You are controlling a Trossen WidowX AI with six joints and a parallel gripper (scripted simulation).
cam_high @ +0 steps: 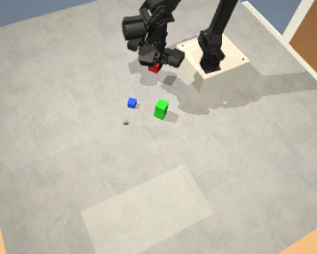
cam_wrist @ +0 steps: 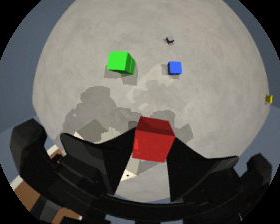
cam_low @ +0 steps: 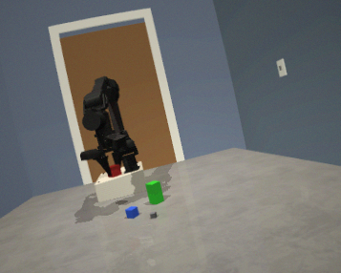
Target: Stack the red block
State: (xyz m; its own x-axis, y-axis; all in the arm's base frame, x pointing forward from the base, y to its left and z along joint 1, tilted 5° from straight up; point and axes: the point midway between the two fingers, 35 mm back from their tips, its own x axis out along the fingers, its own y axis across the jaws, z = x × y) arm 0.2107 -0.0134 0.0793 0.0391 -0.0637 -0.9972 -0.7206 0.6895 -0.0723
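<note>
The blue block lies 11 cm below my gripper tip, 10 cm ahead of it and 5 cm to the left of it. Round my gripper tip: grey cube 14 cm ahead, 12 cm to the left, 12 cm below; red block 1 cm above.
</note>
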